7 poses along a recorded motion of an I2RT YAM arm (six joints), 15 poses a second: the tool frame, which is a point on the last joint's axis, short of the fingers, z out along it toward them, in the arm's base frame.
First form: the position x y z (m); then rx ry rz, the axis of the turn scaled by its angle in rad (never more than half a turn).
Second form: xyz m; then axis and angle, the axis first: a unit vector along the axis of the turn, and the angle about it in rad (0 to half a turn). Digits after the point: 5 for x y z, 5 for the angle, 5 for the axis.
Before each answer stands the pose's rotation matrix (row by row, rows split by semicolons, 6 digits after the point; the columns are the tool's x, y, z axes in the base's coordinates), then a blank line. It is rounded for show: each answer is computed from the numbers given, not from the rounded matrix.
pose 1, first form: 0.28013 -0.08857 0.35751 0.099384 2.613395 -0.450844
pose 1, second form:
-0.880756 0.149067 0.449497; -0.010155 0.943004 -0.332627; -0.473461 -0.297528 -0.829043

0.28013 -0.08857 0.35751 0.03745 0.98475 -0.16988 2.65386
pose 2, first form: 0.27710 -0.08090 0.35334 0.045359 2.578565 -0.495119
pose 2, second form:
-0.869473 0.124666 0.477991; -0.061234 0.932967 -0.354715; -0.490171 -0.337684 -0.803556

0.27710 -0.08090 0.35334 0.01727 0.98191 -0.18854 2.62606
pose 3, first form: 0.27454 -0.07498 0.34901 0.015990 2.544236 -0.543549
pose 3, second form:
-0.857693 0.118560 0.500306; -0.096229 0.918842 -0.382712; -0.505077 -0.376394 -0.776676

0.27454 -0.07498 0.34901 0.00615 0.97791 -0.20892 2.60170
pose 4, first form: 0.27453 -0.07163 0.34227 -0.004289 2.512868 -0.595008
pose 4, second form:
-0.847655 0.119257 0.516971; -0.125229 0.901902 -0.413388; -0.515557 -0.415150 -0.749567

0.27453 -0.07163 0.34227 -0.00166 0.97309 -0.23041 2.58236
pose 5, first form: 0.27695 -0.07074 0.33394 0.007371 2.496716 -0.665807
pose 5, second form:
-0.848505 0.141443 0.509935; -0.131253 0.877257 -0.461728; -0.512652 -0.458709 -0.725792

0.27695 -0.07074 0.33394 0.00285 0.96623 -0.25767 2.58398
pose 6, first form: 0.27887 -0.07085 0.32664 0.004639 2.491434 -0.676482
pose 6, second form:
-0.847277 0.142381 0.511712; -0.135974 0.873155 -0.468093; -0.513451 -0.466184 -0.720444

0.27887 -0.07085 0.32664 0.00180 0.96506 -0.26204 2.58165
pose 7, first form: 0.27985 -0.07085 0.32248 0.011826 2.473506 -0.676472
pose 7, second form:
-0.837942 0.152130 0.524128; -0.135778 0.872058 -0.470190; -0.528600 -0.465157 -0.710078

0.27985 -0.07085 0.32248 0.00461 0.96457 -0.26380 2.56437
